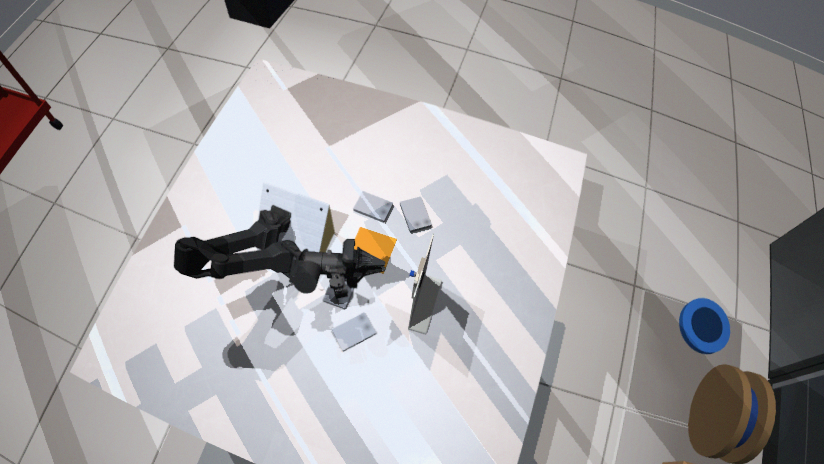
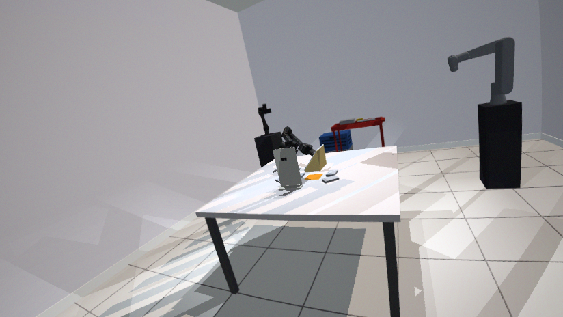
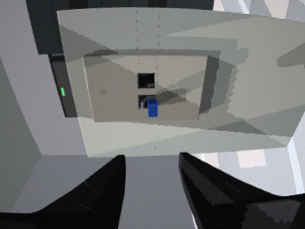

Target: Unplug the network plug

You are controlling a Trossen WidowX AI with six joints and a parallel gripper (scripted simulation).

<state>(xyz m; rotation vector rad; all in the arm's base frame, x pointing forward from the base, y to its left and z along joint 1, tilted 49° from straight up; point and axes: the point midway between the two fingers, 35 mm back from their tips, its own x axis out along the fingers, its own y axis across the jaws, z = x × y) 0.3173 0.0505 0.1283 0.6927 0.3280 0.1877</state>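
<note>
My gripper tip is 8 cm short of the network plug and 1 cm to the right of it. Also, from my gripper tip: upright panel: 10 cm ahead, 8 cm below, 1 cm to the left; then orange marked square: 21 cm below, 11 cm to the left, 9 cm behind.
</note>
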